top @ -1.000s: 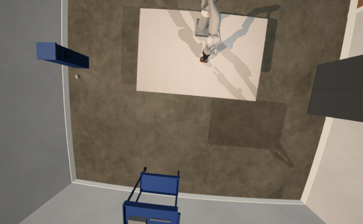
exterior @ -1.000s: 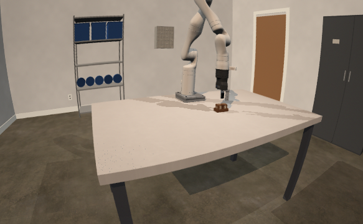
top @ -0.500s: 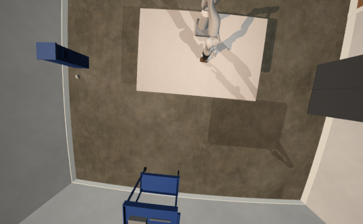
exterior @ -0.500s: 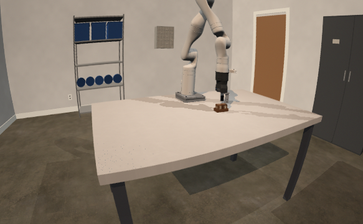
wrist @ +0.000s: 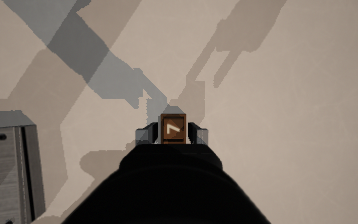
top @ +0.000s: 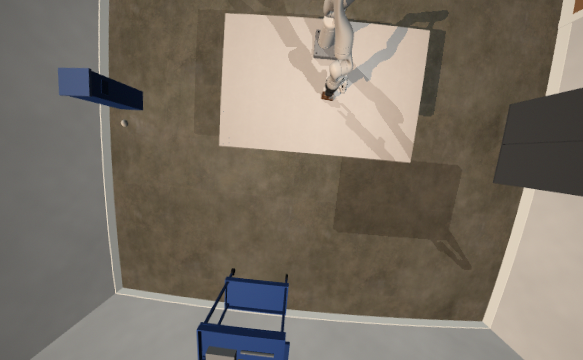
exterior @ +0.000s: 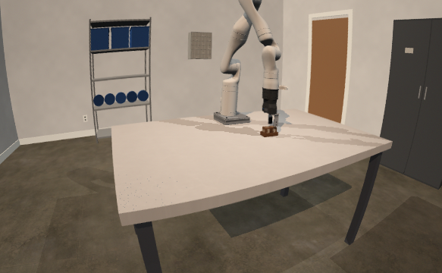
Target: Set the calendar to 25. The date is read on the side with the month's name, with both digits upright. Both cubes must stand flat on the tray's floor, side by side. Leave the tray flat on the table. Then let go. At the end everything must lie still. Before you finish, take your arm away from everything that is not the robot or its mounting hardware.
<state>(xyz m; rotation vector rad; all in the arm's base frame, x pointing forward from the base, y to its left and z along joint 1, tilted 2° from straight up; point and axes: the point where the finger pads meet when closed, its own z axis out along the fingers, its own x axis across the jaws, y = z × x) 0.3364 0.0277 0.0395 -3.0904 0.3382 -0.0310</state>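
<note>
Now: hand 1 cm past the brown cube, 3 cm to the left of it and 4 cm above it. The rest, counted from my hand: tray (2 cm to the right, 6 cm below).
</note>
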